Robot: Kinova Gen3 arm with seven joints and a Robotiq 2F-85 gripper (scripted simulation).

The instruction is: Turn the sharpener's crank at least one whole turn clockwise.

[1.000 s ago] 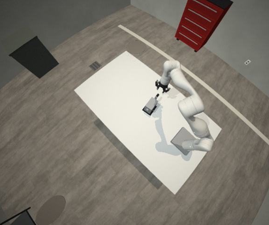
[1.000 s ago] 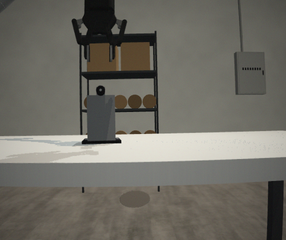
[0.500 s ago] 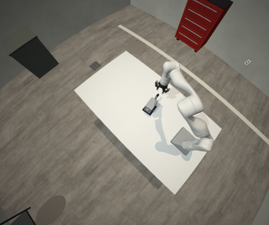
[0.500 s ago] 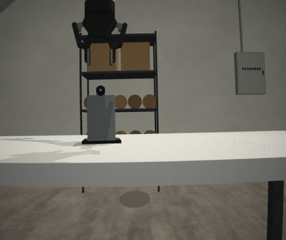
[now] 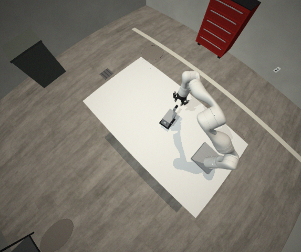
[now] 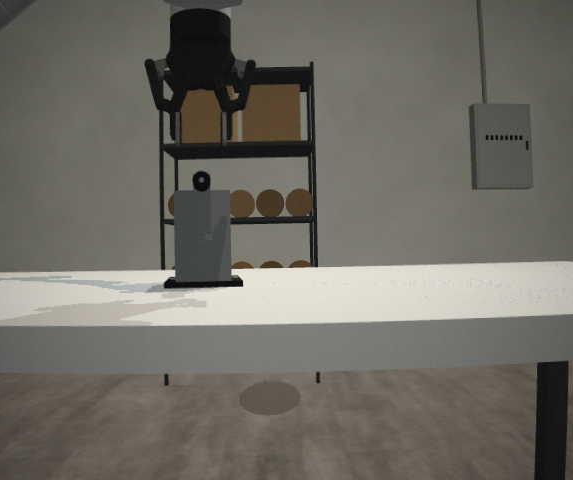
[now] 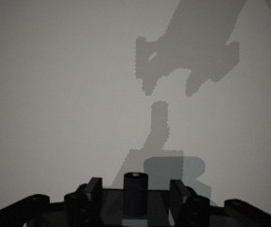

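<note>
Right now my hand is 60 mm above the knob and 20 mm to the right of it.
</note>
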